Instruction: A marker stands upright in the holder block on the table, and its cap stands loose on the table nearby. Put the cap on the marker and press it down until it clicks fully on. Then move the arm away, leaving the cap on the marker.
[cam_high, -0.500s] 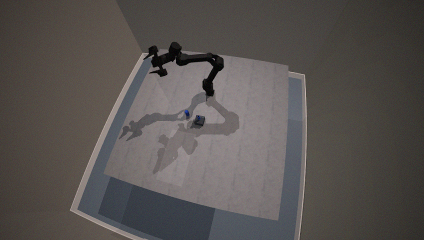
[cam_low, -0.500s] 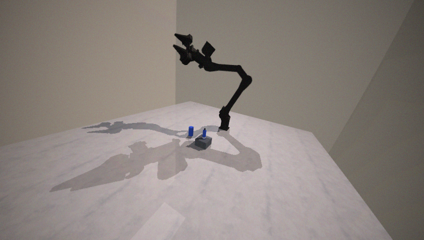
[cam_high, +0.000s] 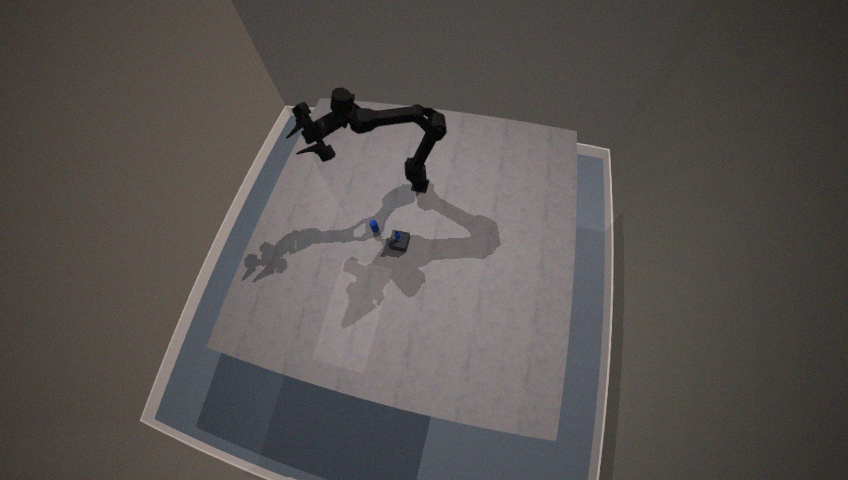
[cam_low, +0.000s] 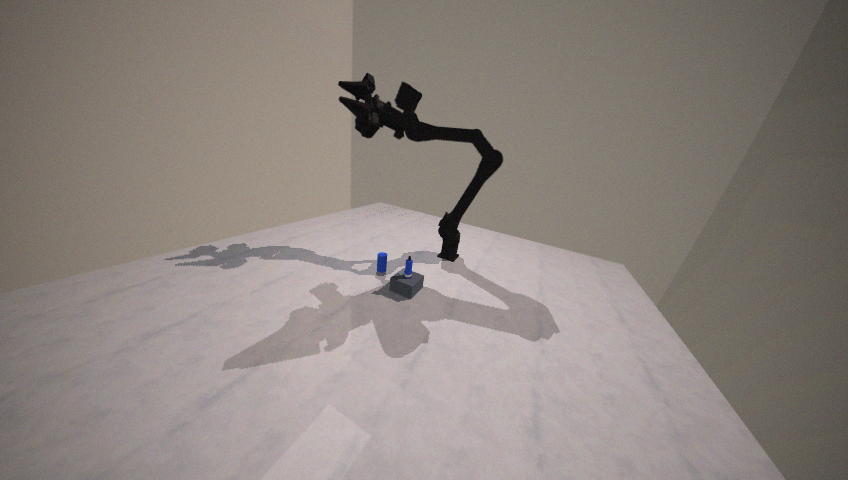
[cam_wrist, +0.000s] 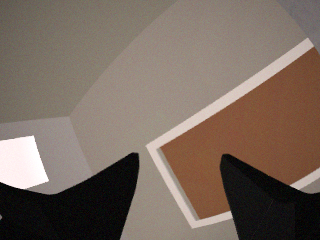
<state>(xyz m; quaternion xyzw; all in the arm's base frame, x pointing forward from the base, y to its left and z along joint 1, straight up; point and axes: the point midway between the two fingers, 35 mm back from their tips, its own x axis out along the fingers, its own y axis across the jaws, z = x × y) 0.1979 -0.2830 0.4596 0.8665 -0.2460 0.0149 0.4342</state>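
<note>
The blue cap lies 44 cm below my gripper tip, 17 cm to the left of it and 1 cm ahead of it. Round my gripper tip: grey holder block (45 cm below, 28 cm to the left, 4 cm ahead); then thin pale ring (42 cm below, 28 cm to the left, 4 cm ahead).
</note>
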